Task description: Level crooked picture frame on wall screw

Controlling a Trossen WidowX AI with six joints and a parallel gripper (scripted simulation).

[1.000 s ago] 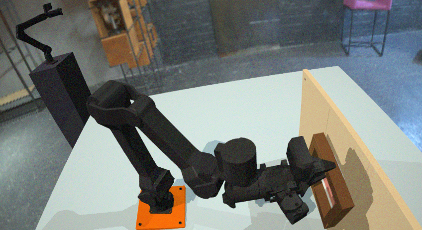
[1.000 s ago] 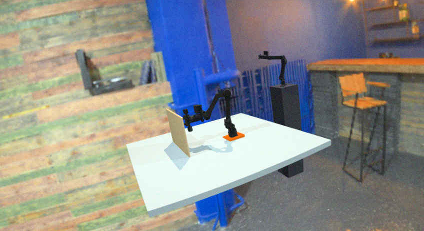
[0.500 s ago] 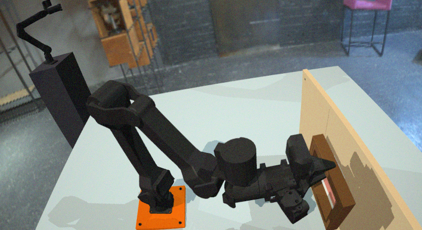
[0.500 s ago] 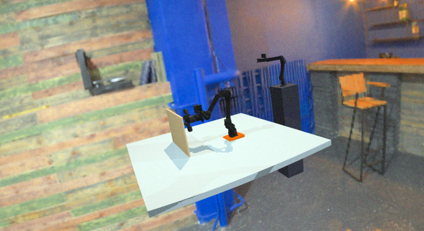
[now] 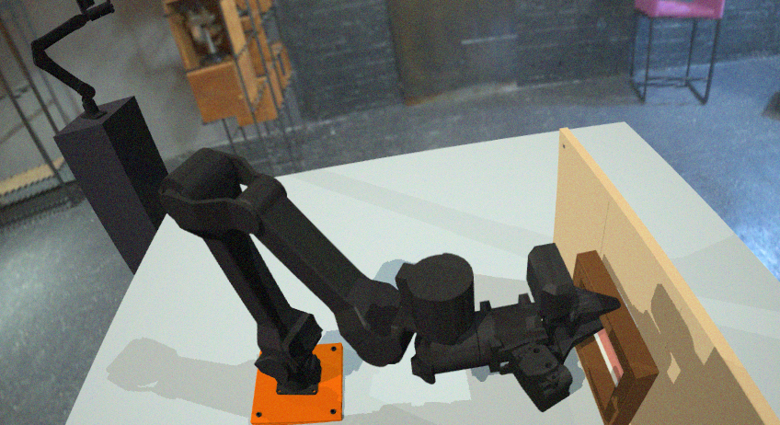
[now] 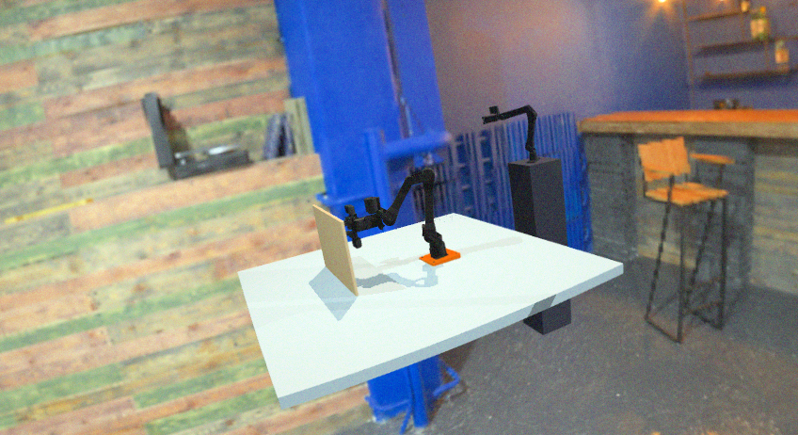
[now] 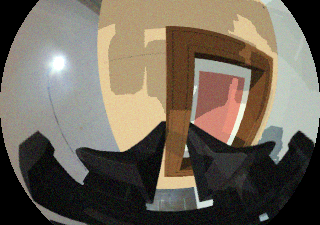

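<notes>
Right now the brown picture frame is 50 mm below my gripper tip. The rest, counted from my gripper tip: tan wall board 60 mm below, 10 mm to the left, 10 mm ahead.
</notes>
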